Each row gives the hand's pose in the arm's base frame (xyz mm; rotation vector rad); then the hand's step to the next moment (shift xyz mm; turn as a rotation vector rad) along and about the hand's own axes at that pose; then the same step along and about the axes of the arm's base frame.
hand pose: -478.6 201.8 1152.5 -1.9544 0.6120 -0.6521
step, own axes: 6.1 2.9 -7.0 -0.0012 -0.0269 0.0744
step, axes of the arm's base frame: -0.6 -9.6 1.4 0.0525 0.0588 -0.0062
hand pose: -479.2 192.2 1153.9 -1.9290 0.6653 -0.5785
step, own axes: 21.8 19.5 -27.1 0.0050 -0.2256 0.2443
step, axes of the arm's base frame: -5.4 -39.3 -4.2 0.2069 0.2384 0.1048
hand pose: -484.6 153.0 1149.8 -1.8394 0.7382 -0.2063
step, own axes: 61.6 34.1 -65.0 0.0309 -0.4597 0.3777
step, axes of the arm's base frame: 4.8 -94.1 -17.4 0.3811 0.3792 0.2567
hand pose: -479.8 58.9 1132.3 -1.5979 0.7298 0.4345
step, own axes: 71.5 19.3 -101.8 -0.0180 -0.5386 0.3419
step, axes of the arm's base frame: 25.8 -115.0 -44.2 0.3941 0.3571 0.3529
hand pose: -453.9 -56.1 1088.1 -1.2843 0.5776 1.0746
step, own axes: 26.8 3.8 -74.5 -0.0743 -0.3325 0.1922
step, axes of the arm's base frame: 23.7 -62.5 -42.5 0.2199 0.1829 0.2668
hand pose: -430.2 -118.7 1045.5 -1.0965 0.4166 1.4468
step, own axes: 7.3 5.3 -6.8 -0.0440 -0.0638 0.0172
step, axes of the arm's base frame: -1.1 -2.3 -11.0 0.0449 0.0025 0.0654
